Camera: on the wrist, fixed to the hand. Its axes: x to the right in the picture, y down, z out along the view.
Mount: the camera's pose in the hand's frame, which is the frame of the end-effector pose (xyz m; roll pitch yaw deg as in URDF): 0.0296 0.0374 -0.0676 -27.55 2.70 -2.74
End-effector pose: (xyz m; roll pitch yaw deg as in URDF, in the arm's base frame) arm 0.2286 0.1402 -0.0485 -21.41 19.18 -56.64
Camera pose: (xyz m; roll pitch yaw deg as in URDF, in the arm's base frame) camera 0.2386 0.1434 -0.1306 -50.18 20.66 -60.42
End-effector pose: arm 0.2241 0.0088 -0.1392 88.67 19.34 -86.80
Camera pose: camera 0.2947 -0.0271 -0.1152 62.19 22.12 -83.95
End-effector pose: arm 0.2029 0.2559 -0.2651 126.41 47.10 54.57
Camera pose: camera 0.2182 0.3329 -0.2390 103.07 47.56 60.20
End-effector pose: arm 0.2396 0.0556 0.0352 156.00 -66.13 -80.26
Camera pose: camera 0.2231 0.1120 0.0934 119.94 -67.21 -70.93
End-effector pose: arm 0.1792 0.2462 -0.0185 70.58 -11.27 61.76
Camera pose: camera 0.1246 0.3056 -0.0002 42.82 -7.79 63.41
